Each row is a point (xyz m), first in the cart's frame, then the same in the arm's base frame.
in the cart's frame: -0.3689 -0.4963 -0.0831
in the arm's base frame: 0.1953 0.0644 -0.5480
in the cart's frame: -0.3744 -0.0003 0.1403
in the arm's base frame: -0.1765 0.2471 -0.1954
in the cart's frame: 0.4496 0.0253 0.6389
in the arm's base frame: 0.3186 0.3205 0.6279
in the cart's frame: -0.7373 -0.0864 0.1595
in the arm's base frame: -0.3872 0.0188 -0.4026
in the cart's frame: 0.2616 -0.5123 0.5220
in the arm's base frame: 0.5582 -0.0406 0.2403
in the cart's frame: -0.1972 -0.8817 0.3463
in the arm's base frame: 0.4996 -0.3755 -0.2718
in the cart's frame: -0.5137 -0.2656 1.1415
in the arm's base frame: -0.2794 -0.6048 0.4011
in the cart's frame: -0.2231 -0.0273 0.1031
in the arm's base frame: -0.0419 0.3194 -0.1548
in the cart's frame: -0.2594 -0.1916 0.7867
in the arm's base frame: -0.0804 -0.2253 0.2895
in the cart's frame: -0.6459 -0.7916 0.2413
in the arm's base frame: 0.1317 -0.4505 -0.5538
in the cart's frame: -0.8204 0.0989 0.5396
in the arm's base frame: -0.6376 -0.1318 -0.0858
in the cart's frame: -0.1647 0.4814 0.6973
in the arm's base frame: -0.4411 0.3099 0.5203
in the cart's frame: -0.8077 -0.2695 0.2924
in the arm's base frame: -0.3408 -0.2135 -0.4055
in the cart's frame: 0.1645 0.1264 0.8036
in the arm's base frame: 0.0149 0.1587 0.6424
